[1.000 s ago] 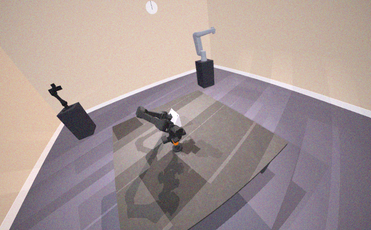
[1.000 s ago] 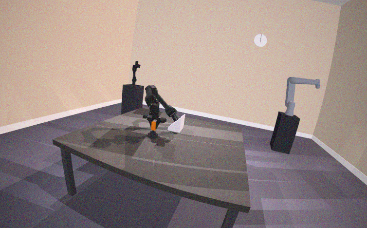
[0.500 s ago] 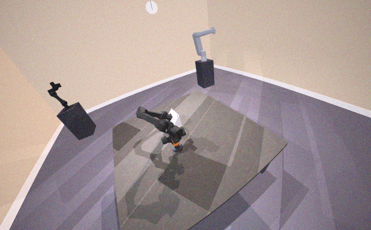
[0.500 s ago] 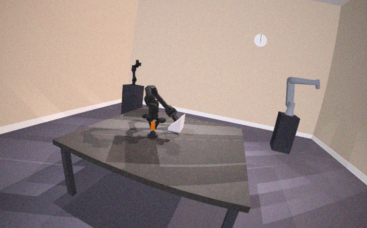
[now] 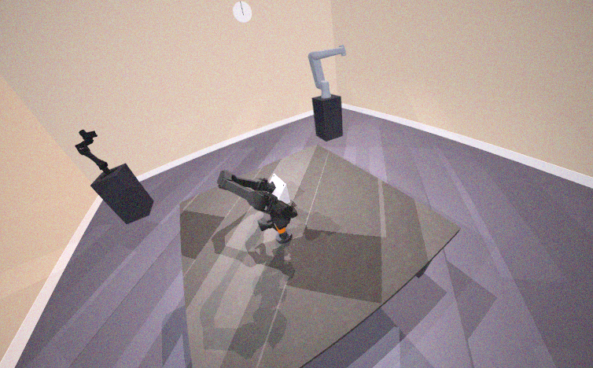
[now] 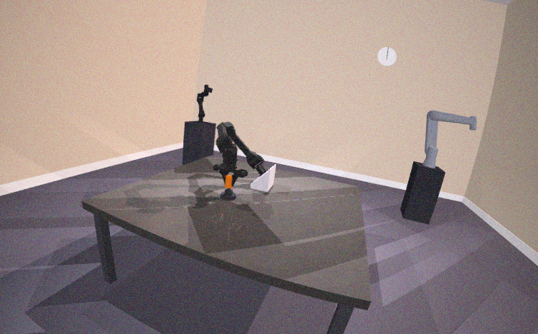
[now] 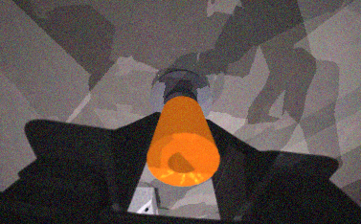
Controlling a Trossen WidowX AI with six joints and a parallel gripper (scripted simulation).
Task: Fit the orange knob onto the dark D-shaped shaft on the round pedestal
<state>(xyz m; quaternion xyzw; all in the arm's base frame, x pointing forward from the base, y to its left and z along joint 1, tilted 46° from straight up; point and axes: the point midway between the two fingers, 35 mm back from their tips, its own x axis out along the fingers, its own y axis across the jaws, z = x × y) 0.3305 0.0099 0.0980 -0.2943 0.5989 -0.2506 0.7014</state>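
My gripper tip is now 20 mm below the orange knob. The rest, counted from my gripper tip: round pedestal 40 mm below.
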